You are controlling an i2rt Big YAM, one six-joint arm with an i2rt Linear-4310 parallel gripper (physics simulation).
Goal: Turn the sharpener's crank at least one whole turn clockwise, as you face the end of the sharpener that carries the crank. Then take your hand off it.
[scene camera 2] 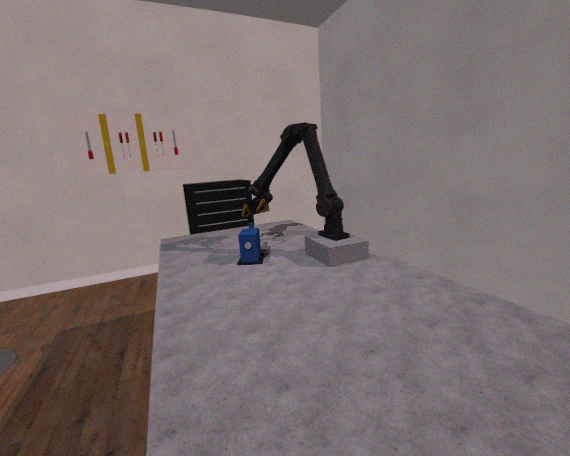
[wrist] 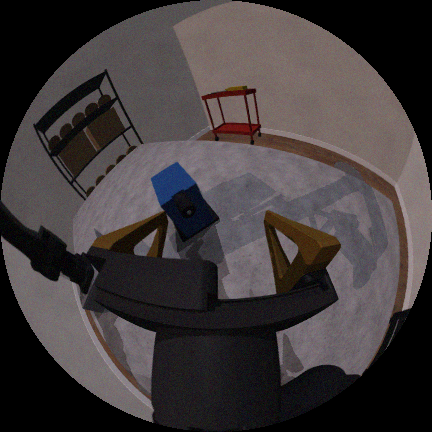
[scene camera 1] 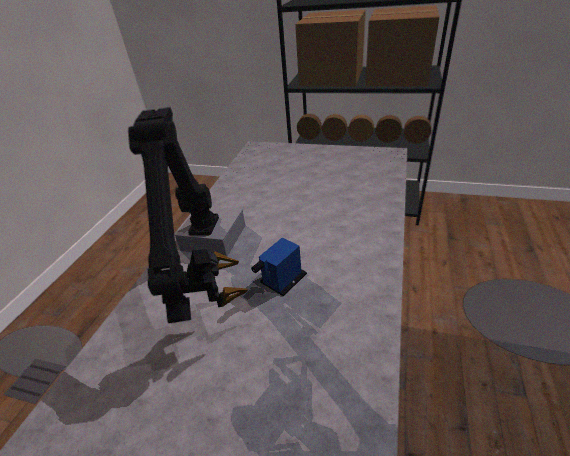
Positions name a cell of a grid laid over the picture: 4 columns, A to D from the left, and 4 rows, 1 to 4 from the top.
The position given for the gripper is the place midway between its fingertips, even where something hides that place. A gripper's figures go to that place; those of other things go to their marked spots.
Labels:
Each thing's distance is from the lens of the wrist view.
gripper (wrist: B2): 0.13 m
blue sharpener (wrist: B2): 0.29 m

